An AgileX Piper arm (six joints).
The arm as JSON. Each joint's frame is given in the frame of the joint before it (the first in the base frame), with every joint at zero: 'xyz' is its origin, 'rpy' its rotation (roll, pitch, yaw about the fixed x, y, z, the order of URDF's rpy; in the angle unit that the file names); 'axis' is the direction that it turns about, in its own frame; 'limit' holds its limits. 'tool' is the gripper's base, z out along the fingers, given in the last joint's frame.
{
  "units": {
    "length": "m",
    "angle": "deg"
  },
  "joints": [
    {
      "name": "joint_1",
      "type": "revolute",
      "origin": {
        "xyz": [
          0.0,
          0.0,
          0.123
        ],
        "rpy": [
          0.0,
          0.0,
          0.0
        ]
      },
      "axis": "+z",
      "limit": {
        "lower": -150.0,
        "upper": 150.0
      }
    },
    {
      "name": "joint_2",
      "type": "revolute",
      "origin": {
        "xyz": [
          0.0,
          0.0,
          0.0
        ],
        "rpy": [
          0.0,
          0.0,
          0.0
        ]
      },
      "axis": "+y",
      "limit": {
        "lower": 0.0,
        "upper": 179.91
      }
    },
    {
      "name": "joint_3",
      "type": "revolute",
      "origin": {
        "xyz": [
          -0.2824,
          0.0,
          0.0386
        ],
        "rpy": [
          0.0,
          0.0,
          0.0
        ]
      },
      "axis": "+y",
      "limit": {
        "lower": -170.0,
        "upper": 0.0
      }
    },
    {
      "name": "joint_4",
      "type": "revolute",
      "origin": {
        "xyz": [
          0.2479,
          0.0,
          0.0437
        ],
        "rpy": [
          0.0,
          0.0,
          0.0
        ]
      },
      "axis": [
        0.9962,
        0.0,
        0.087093
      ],
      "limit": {
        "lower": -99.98,
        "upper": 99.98
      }
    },
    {
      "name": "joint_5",
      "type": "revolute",
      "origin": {
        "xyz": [
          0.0,
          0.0,
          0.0
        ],
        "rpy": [
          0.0,
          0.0,
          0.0
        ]
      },
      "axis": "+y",
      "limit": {
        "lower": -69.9,
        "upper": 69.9
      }
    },
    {
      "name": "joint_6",
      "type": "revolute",
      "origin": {
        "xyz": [
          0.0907,
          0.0,
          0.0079
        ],
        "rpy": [
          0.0,
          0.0,
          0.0
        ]
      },
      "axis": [
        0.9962,
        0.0,
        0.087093
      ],
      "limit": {
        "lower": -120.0,
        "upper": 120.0
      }
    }
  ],
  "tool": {
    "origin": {
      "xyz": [
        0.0,
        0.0,
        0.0
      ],
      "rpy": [
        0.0,
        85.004,
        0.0
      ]
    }
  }
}
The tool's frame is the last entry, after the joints.
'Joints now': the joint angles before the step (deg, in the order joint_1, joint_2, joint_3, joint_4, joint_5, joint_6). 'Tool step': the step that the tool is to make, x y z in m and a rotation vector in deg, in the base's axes. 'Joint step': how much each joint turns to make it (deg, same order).
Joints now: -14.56, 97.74, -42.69, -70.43, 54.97, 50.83
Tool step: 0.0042, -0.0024, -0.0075, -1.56, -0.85, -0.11
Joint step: 0.00, 2.15, -0.06, -3.16, 0.01, 4.25
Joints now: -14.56, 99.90, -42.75, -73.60, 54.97, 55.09
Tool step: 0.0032, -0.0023, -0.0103, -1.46, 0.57, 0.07
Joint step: 0.00, 2.69, 0.01, -2.88, 0.52, 3.34
